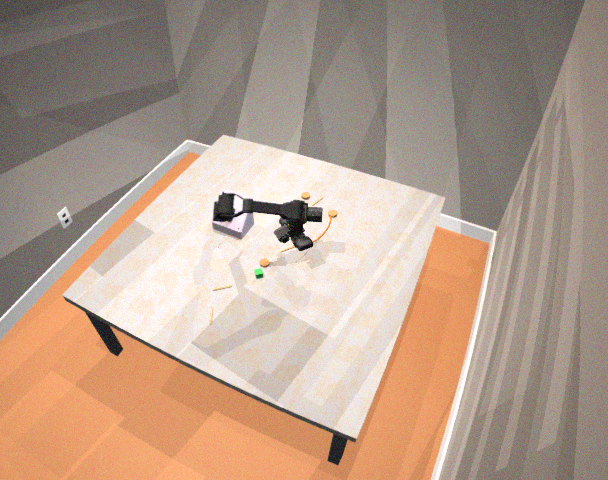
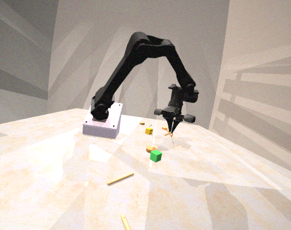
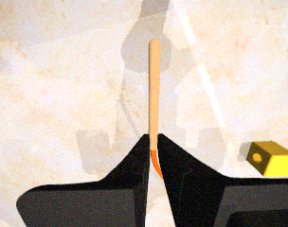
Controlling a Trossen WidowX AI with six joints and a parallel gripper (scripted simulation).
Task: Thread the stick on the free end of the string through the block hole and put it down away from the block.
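My gripper tip is now 90 mm past the yellow wooden block, 140 mm to the right of it and 40 mm above it. Round my gripper tip: thin wooden stick: 10 mm behind, 10 mm to the right; then green cube: 90 mm behind, 160 mm to the right, 40 mm below.
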